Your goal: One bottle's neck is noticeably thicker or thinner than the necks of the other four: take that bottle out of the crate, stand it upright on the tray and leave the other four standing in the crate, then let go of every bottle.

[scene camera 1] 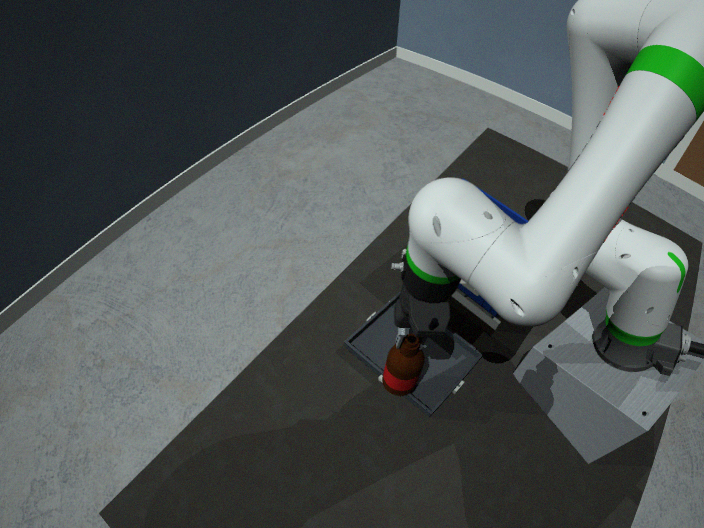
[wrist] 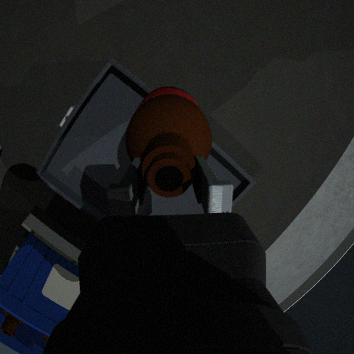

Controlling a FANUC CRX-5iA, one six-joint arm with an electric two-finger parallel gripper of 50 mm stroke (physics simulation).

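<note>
A brown bottle with a red label is held by its neck in my gripper, which is shut on it. The bottle leans in the fingers, its base swung outward from the gripper. It overlaps the front-left rim of the grey tray; whether its base touches the tray or rim, I cannot tell. The blue crate is mostly hidden behind my arm in the scene view. Part of a brown bottle shows in it in the wrist view; the other bottles are hidden.
The crate stands close behind the tray, with a pale bar along its near side. A grey metal block stands right of the tray and carries a second white arm part. My own arm hangs over the crate.
</note>
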